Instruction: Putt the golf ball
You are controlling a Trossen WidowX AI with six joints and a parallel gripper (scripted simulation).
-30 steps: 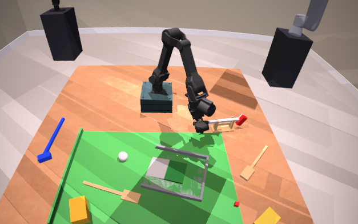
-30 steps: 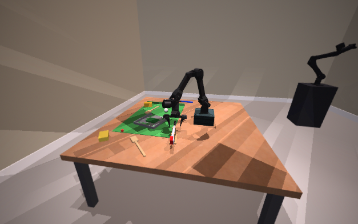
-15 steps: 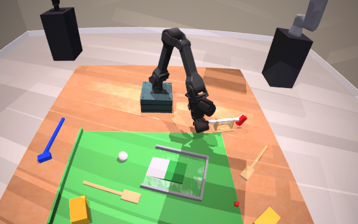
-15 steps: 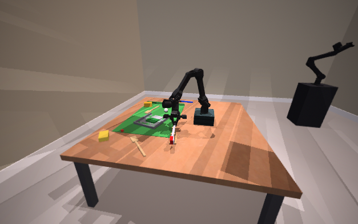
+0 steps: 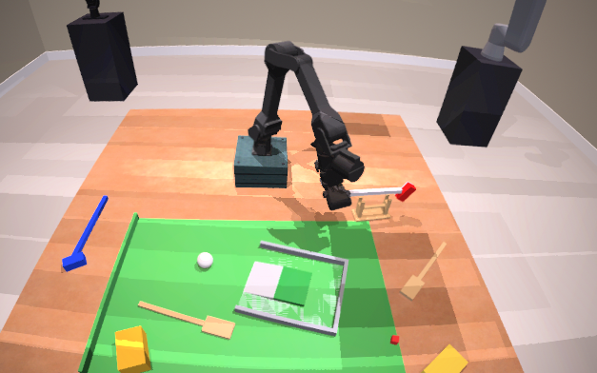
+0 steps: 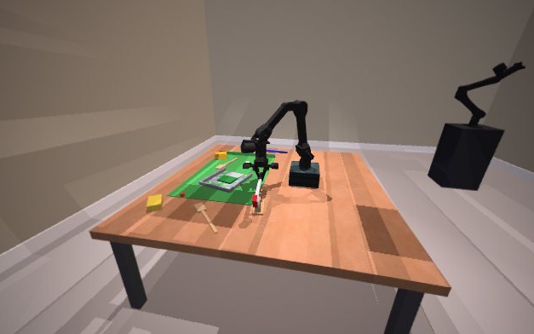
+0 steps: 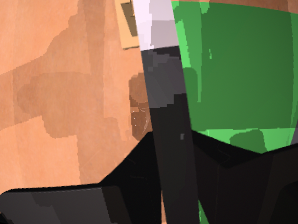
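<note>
The red putter is 11 cm to the left of my gripper tip, 2 cm behind it and 2 cm above it. Also, from my gripper tip: white golf ball 36 cm to the right, 19 cm ahead, 5 cm below; green mat 26 cm ahead, 24 cm to the right, 8 cm below; wooden rack 13 cm to the left, 4 cm below, 2 cm behind.
</note>
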